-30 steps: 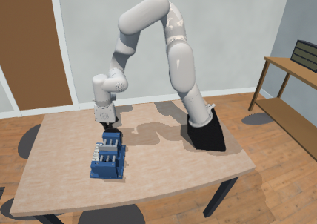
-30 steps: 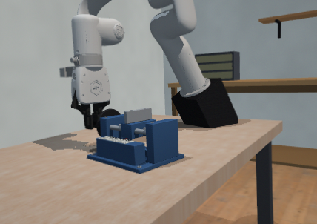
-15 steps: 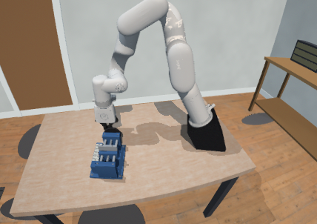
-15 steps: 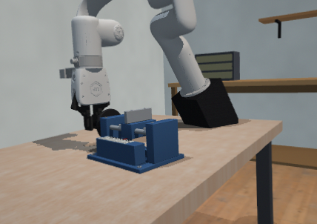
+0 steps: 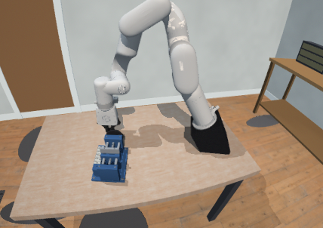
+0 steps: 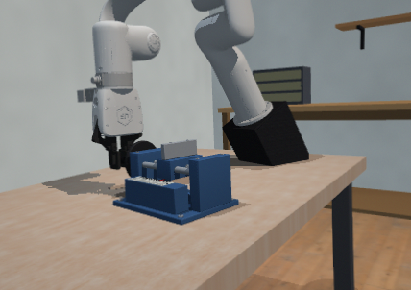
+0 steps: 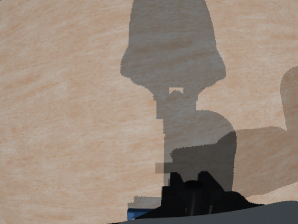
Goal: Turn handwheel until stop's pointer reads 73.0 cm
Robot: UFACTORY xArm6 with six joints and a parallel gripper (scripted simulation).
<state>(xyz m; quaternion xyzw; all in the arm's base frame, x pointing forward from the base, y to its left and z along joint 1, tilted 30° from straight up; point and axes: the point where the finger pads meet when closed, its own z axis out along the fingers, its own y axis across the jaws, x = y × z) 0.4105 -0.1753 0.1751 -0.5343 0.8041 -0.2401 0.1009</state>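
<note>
Right now the black handwheel is 3 cm to the left of my hand. From my hand the other things lie so: grey stop block (6 cm ahead, 15 cm to the left, 1 cm above).
</note>
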